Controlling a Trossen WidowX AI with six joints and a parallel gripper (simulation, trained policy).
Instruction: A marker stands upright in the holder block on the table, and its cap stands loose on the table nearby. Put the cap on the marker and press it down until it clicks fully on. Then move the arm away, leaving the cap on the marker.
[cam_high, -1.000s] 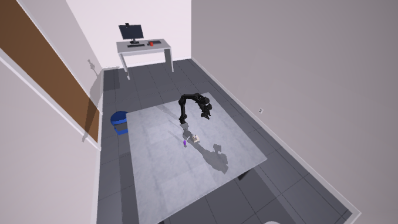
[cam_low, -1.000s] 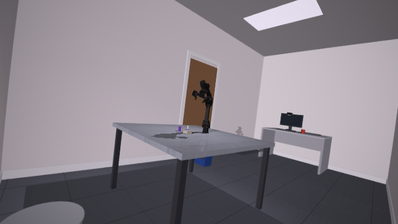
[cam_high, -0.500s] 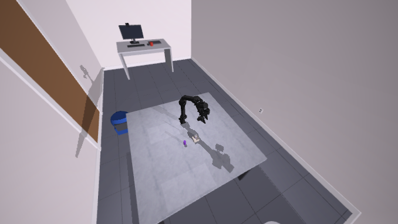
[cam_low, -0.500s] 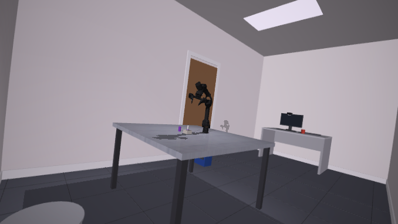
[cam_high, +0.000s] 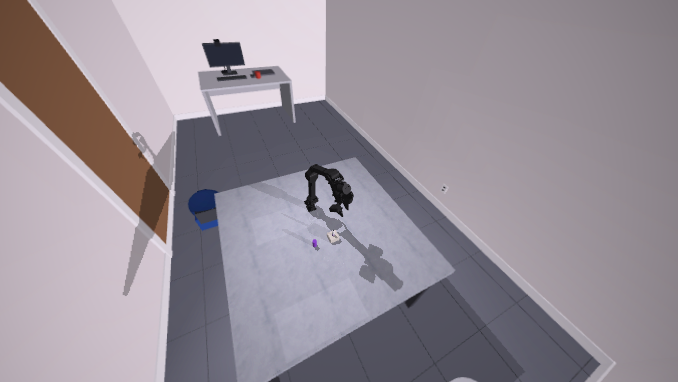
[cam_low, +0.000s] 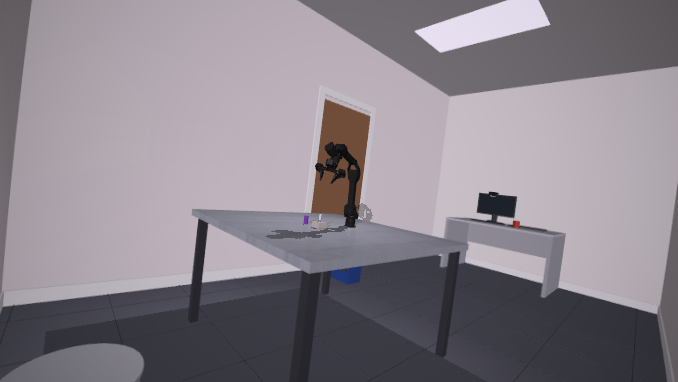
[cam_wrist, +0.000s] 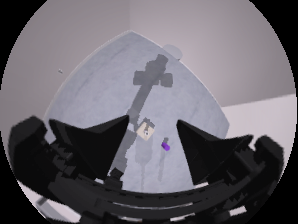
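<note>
Now: the purple cap 26 cm below my gripper tip, 19 cm to the right of it and 4 cm behind it. Round my gripper tip: beige holder block 27 cm below, 5 cm to the right, 4 cm behind; then marker 22 cm below, 5 cm to the right, 4 cm behind.
</note>
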